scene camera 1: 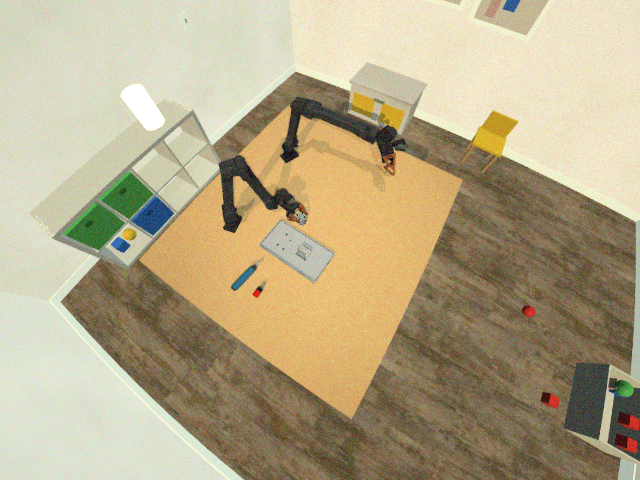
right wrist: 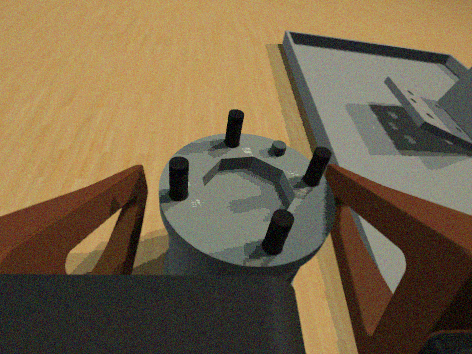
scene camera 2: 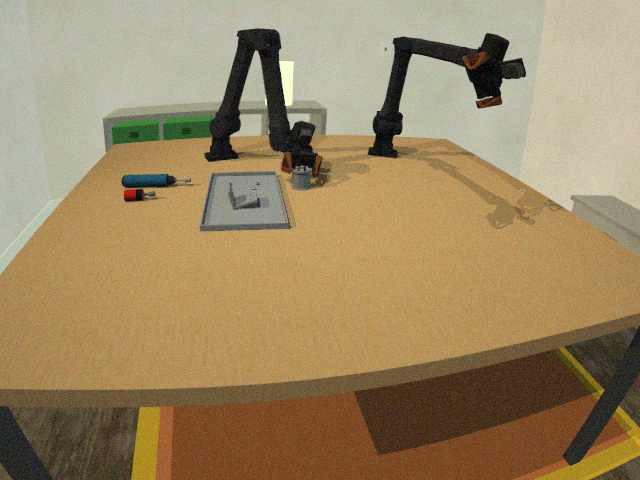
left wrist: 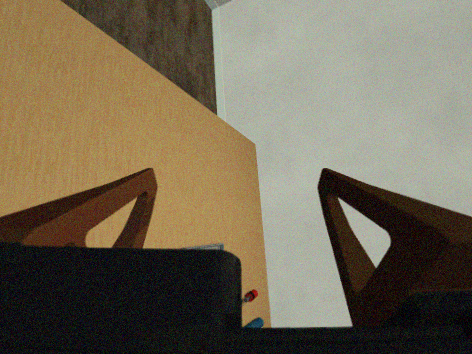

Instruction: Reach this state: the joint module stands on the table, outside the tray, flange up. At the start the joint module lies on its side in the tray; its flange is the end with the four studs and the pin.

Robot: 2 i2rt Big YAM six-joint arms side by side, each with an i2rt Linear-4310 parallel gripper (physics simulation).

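Seen in the pictures: left gripper, between the fingertips: [scene camera 1: 393, 172] [scene camera 2: 477, 88] [left wrist: 237, 177]; right gripper, between the fingertips: [scene camera 1: 303, 218] [right wrist: 235, 177] [scene camera 2: 303, 173]; left arm's base, origin of its link: [scene camera 1: 289, 156] [scene camera 2: 382, 154]; right arm's base, origin of its link: [scene camera 1: 233, 223] [scene camera 2: 221, 157].
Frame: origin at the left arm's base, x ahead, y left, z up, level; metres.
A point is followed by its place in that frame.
Note:
The grey joint module [scene camera 1: 300, 215] @[x 0.504, y -0.234, z 0.056 m] [scene camera 2: 301, 179] @[x 0.545, y -0.230, z 0.034 m] [right wrist: 240, 200] @[x 0.515, y -0.235, z 0.054 m] stands upright on the table [scene camera 2: 330, 268] @[x 0.987, y -0.072, z 0.000 m], outside the tray [scene camera 2: 242, 226] @[x 0.863, y -0.307, z 0.010 m] [right wrist: 300, 95] @[x 0.707, y -0.242, z 0.001 m] and beside its edge. Its flange faces up; the four dark studs and the small pin show in the right wrist view. My right gripper [scene camera 2: 301, 167] @[x 0.531, y -0.228, z 0.048 m] [right wrist: 235, 177] @[x 0.531, y -0.228, z 0.048 m] is open around the module: a gap shows at the left finger, while the right finger is close to or touching the flange rim. My left gripper [scene camera 1: 388, 171] @[x 0.747, y 0.218, z 0.386 m] [left wrist: 237, 177] @[x 0.747, y 0.218, z 0.386 m] is open and empty, raised high above the table, away from the module.
A grey angled bracket [scene camera 1: 303, 251] @[x 0.704, y -0.349, z 0.022 m] [scene camera 2: 244, 200] @[x 0.718, y -0.352, z 0.018 m] [right wrist: 425, 115] @[x 0.680, y -0.338, z 0.028 m] lies in the tray with a few small parts. A blue screwdriver-like tool [scene camera 1: 244, 277] @[x 0.642, y -0.718, z 0.038 m] [scene camera 2: 147, 180] @[x 0.651, y -0.713, z 0.028 m] and a shorter red one [scene camera 1: 257, 291] @[x 0.755, y -0.698, z 0.034 m] [scene camera 2: 134, 194] @[x 0.766, y -0.690, z 0.024 m] lie on the table beyond the tray.

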